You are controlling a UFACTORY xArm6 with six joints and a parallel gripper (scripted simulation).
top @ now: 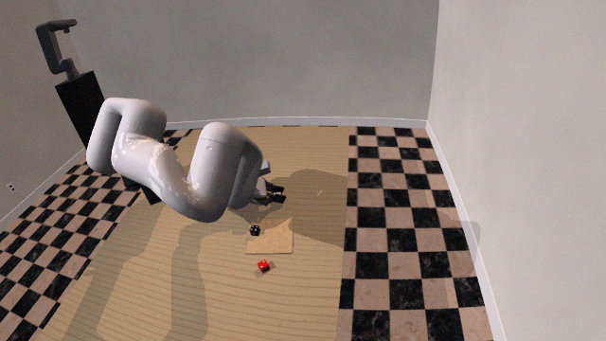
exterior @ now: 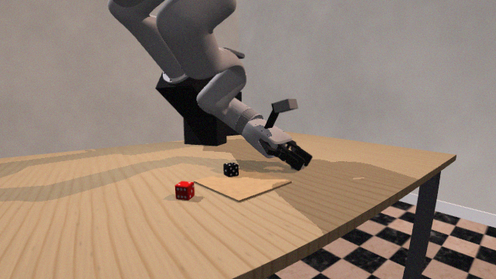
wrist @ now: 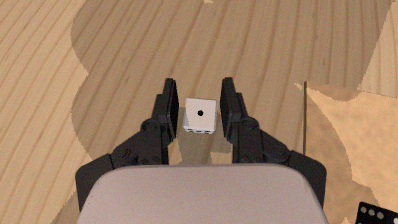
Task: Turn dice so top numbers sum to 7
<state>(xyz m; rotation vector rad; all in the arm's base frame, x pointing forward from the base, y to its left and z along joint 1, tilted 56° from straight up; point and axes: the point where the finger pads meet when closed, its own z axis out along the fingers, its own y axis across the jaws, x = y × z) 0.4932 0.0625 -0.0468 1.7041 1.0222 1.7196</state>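
Right now my hand is 1 cm above the white die. From my hand the other things lie so: tan mat 2 cm behind, 17 cm to the right, 2 cm below; then red die 3 cm behind, 29 cm to the right, 1 cm below; then black die 7 cm behind, 16 cm to the right, 1 cm below.
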